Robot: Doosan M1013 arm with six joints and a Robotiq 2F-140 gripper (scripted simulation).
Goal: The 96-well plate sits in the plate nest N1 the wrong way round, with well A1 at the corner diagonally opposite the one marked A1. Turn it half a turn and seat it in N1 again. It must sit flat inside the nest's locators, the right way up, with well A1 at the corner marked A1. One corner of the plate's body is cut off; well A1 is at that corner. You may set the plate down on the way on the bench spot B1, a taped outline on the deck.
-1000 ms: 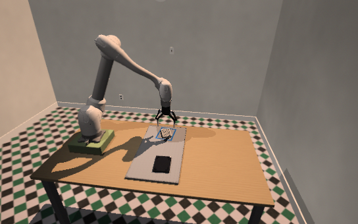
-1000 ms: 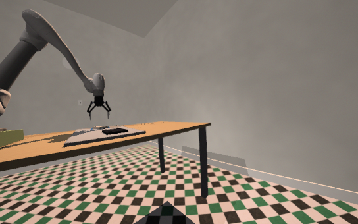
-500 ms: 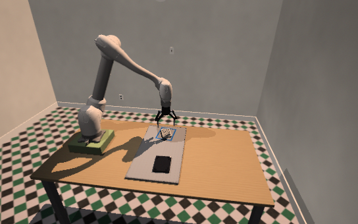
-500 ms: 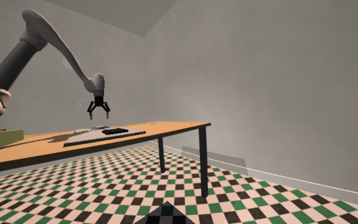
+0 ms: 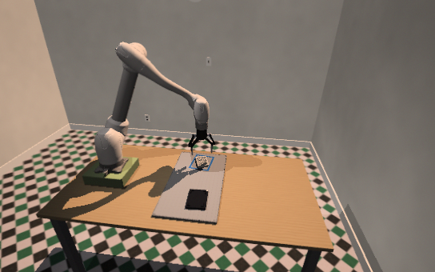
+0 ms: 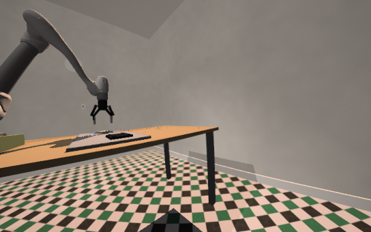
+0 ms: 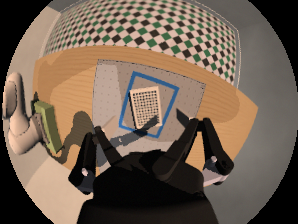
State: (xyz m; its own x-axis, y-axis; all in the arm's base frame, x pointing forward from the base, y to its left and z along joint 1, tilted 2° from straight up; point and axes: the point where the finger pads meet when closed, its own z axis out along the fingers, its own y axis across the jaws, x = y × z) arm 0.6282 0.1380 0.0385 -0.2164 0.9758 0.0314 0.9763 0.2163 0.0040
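Now: hand 8 cm above the white 96-well plate. From my hand the other things lie so: black plate nest N1 (41 cm to the right, 8 cm below, 1 cm behind).
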